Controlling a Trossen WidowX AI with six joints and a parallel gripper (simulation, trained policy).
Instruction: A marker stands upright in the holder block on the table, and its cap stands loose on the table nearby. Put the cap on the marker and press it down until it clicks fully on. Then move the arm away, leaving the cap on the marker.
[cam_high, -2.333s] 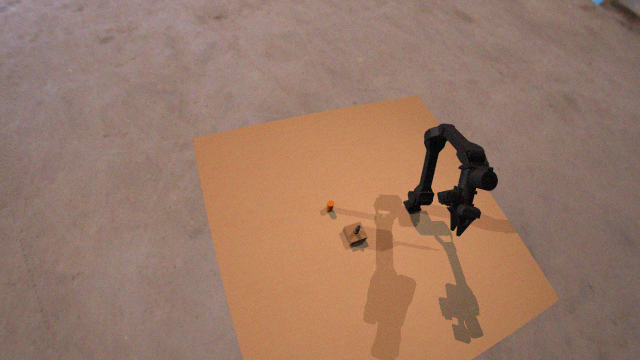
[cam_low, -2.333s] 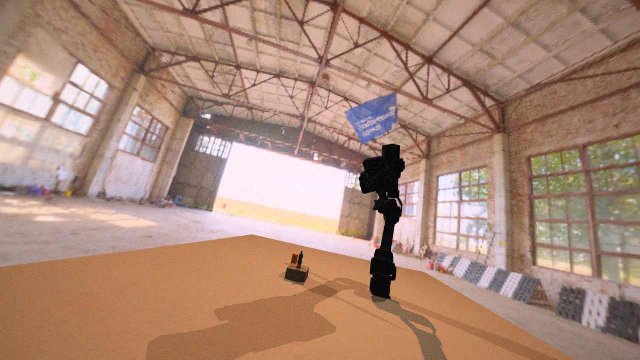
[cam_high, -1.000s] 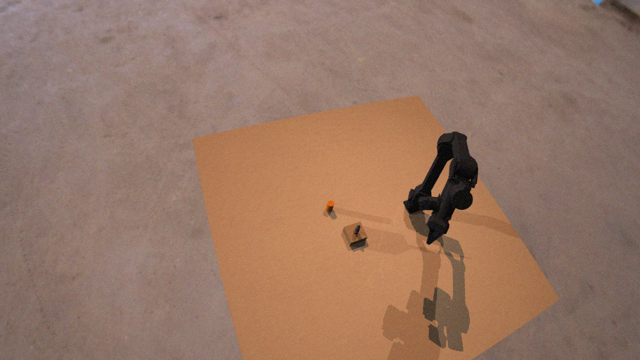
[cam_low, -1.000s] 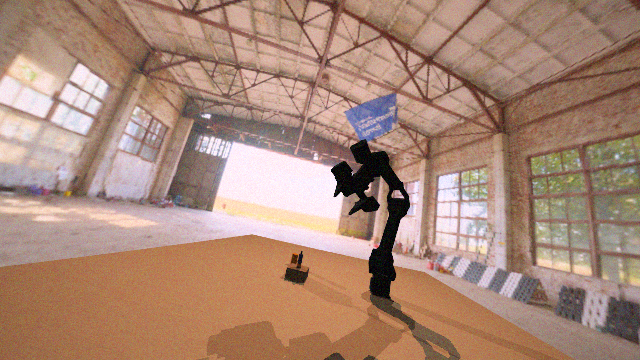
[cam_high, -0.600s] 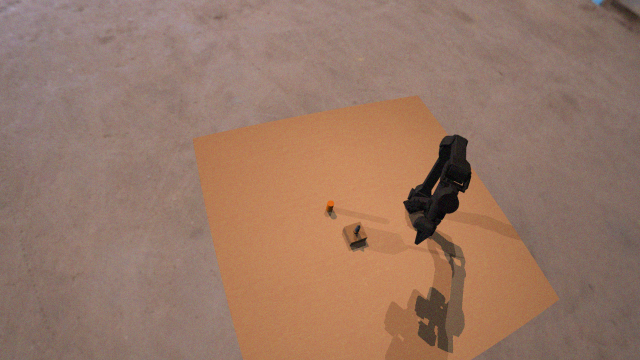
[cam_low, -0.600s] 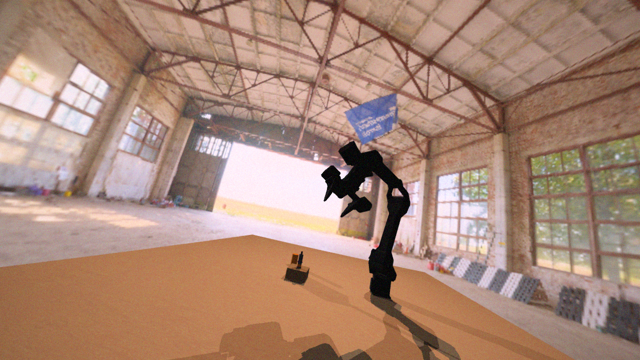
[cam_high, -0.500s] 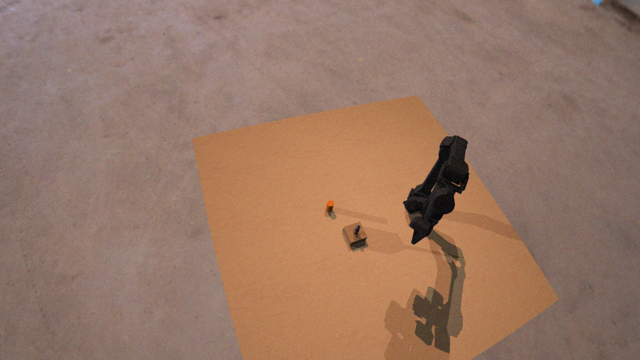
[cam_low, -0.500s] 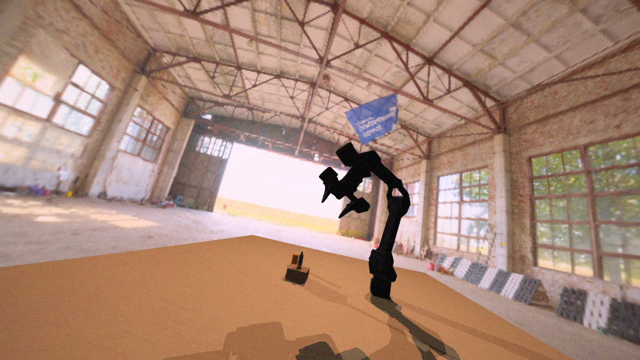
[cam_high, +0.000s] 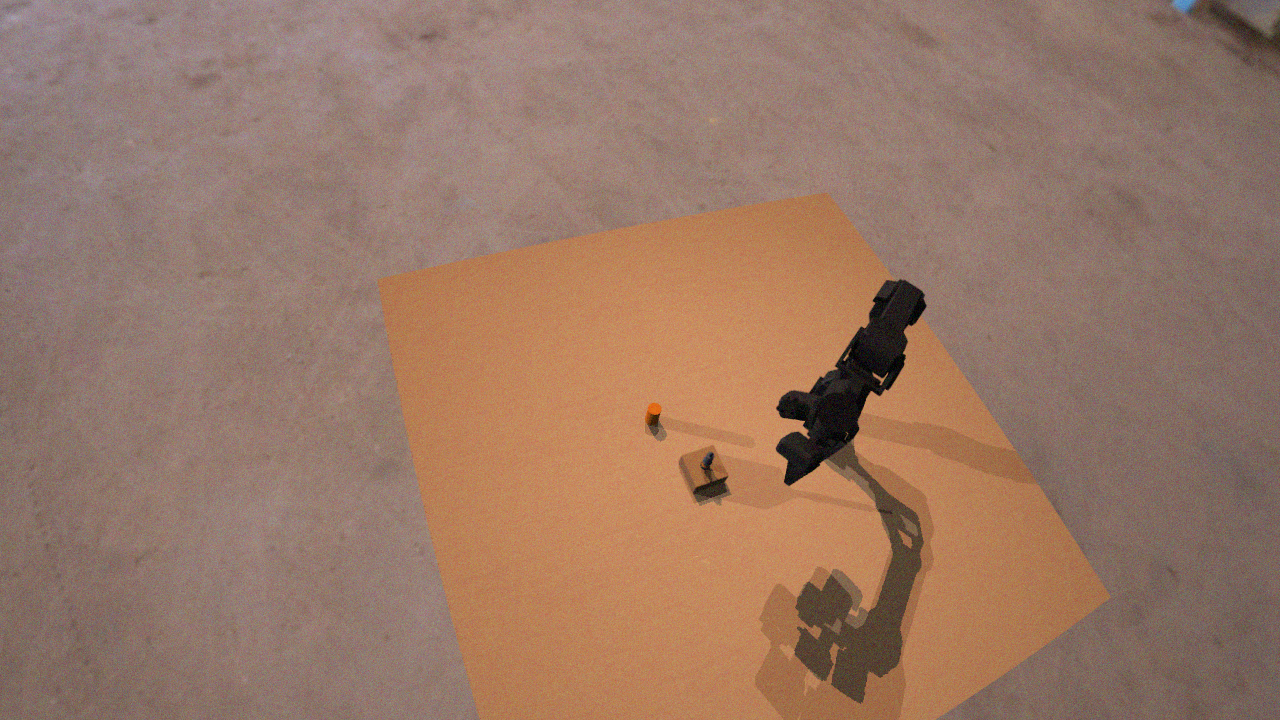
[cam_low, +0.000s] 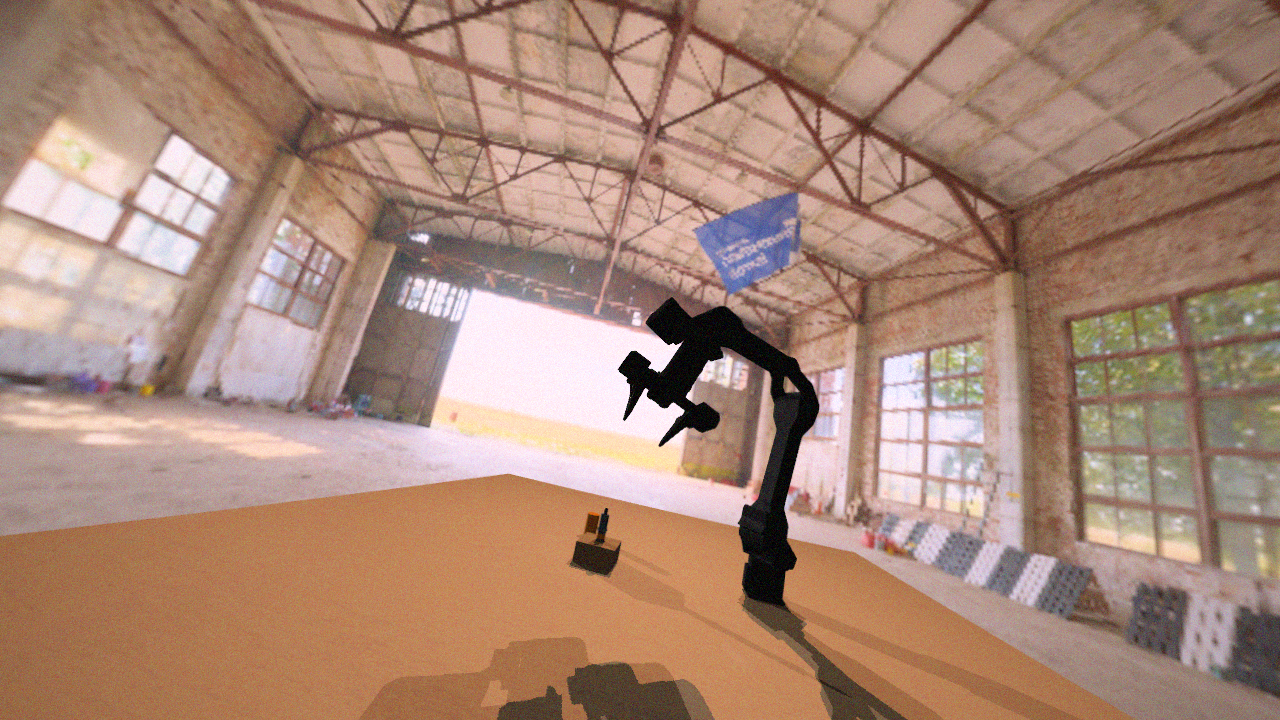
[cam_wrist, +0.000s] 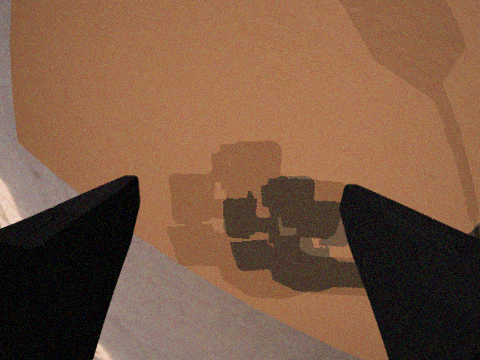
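The orange cap lies 110 mm ahead of my gripper tip, 280 mm to the right of it and 220 mm below it. Round my gripper tip: brown holder block (50 mm ahead, 140 mm to the right, 230 mm below).
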